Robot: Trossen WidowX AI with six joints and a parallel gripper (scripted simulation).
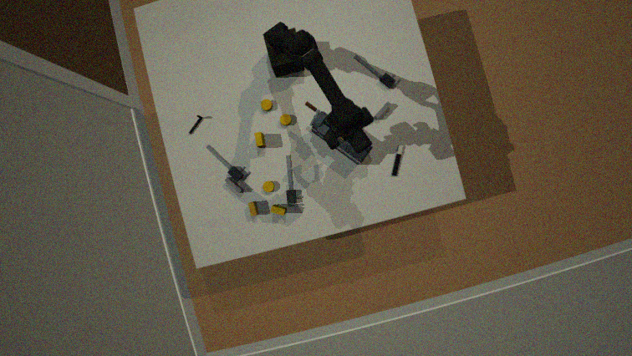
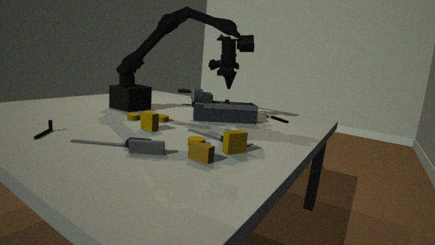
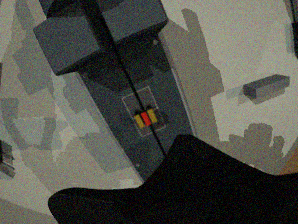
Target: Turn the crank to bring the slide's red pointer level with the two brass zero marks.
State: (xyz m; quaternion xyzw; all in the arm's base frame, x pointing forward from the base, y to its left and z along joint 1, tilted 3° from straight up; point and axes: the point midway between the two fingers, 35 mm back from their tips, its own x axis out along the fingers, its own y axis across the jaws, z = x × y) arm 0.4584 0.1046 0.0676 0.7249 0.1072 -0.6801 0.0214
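Right now the slide is 5 cm below my gripper tip, 2 cm to the right of it and 1 cm ahead of it. Also, from my gripper tip: black l-shaped key (59 cm to the right, 35 cm behind, 12 cm below); then black bar (18 cm to the left, 18 cm ahead, 13 cm below); then brown crank handle (16 cm behind, 10 cm to the right, 2 cm below).
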